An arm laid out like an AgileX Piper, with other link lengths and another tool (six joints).
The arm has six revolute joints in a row. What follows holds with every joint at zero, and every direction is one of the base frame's. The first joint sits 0.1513 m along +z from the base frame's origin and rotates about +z. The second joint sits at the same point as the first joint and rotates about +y. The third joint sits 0.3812 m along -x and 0.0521 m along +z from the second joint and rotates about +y. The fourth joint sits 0.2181 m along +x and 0.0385 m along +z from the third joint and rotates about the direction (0.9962, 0, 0.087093). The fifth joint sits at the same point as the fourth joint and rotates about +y. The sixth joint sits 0.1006 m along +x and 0.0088 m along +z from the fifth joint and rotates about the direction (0.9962, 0, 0.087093). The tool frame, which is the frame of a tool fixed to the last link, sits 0.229 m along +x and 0.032 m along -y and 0.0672 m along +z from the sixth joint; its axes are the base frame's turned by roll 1.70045, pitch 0.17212 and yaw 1.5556 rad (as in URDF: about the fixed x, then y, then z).
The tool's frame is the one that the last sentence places.
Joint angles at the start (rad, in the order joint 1, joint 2, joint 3, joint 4, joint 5, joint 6): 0.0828, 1.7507, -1.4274, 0.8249, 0.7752, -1.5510
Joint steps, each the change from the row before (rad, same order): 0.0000, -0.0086, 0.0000, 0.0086, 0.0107, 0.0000; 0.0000, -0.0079, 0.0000, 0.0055, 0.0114, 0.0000; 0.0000, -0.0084, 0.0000, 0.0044, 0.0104, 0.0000; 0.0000, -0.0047, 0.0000, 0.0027, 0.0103, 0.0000; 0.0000, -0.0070, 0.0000, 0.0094, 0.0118, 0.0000; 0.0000, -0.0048, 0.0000, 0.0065, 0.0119, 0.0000; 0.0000, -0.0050, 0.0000, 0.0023, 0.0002, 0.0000; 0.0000, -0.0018, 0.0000, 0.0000, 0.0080, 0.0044; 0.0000, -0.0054, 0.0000, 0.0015, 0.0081, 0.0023
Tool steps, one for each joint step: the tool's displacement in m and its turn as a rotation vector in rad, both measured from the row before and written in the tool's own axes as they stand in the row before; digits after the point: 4 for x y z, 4 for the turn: 0.0021, 0.0045, -0.0049, -0.0112, 0.0035, 0.0009; 0.0027, 0.0038, -0.0043, -0.0089, 0.0046, -0.0013; 0.0025, 0.0037, -0.0045, -0.0082, 0.0032, -0.0022; 0.0029, 0.0024, -0.0024, -0.0054, 0.0061, -0.0021; 0.0028, 0.0044, -0.0041, -0.0114, 0.0059, 0.0013; 0.0032, 0.0033, -0.0027, -0.0085, 0.0077, 0.0000; -0.0004, 0.0018, -0.0027, -0.0037, -0.0039, -0.0005; 0.0024, 0.0008, -0.0007, -0.0019, 0.0072, 0.0019; 0.0022, 0.0021, -0.0027, -0.0045, 0.0039, -0.0007
